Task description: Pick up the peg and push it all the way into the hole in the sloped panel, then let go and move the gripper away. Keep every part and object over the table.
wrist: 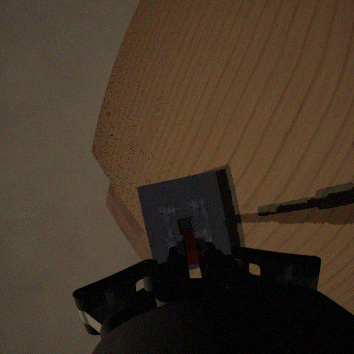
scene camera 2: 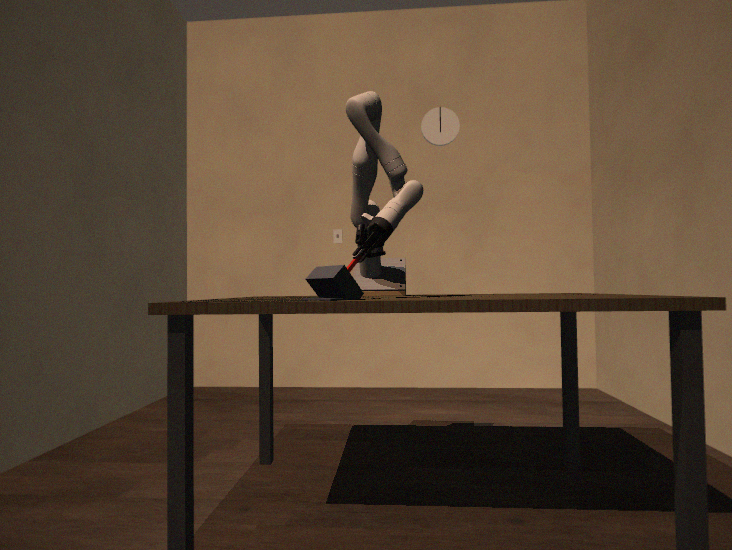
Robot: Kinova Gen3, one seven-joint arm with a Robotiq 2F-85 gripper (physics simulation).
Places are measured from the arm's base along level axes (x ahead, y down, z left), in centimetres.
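Pixels of known places: gripper, between the fingertips: [wrist: 190,248] [scene camera 2: 355,259]; arm's base, origin of its link: [scene camera 2: 370,271].
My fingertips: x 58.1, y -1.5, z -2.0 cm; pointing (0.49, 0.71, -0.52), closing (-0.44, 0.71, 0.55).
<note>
Ahead of a thing's pixels: the offset from my fingertips to its top centre. "pt": to the spot under its first point.
The grey block with the sloped panel {dx +5.5, dy +2.0, dz -6.3 cm} [scene camera 2: 326,273] [wrist: 157,202] stands on the table, its face tilted toward my gripper. The hole {pt dx +5.0, dy +7.8, dz -5.8 cm} [wrist: 184,222] shows as a dark square near the middle of the panel in the wrist view. The red peg {dx +1.1, dy -1.8, dz -1.0 cm} [scene camera 2: 352,263] [wrist: 190,244] slants down from my fingers to the panel. Its far end is at the hole's lower edge in the wrist view; how deep it sits, if at all, I cannot tell. My gripper [scene camera 2: 358,254] [wrist: 190,248] is shut on the peg, just off the panel, and the fingers hide the peg's upper part.
The wooden table [scene camera 2: 532,303] [wrist: 250,100] has an edge close to the left of the block in the wrist view. A dark shadow [wrist: 320,200] of the arm lies on the table to the right of the block. The arm's base plate [scene camera 2: 395,275] is behind the gripper.
</note>
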